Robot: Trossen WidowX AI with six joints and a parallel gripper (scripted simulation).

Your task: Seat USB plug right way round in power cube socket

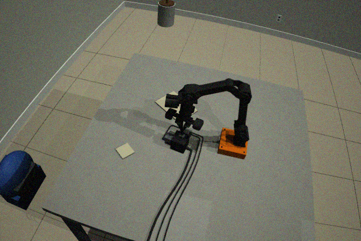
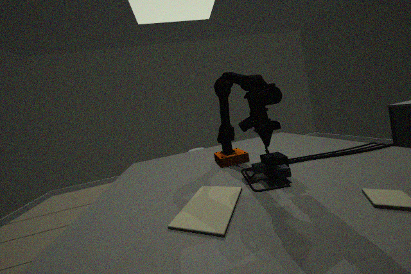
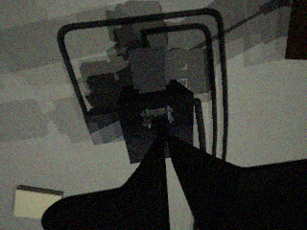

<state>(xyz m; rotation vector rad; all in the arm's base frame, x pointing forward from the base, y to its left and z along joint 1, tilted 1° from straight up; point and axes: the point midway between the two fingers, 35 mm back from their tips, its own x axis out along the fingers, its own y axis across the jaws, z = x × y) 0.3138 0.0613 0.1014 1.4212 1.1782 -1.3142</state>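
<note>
Now: gripper tip 20 mm above the dark USB plug. Round my gripper tip: socket (50 mm below).
</note>
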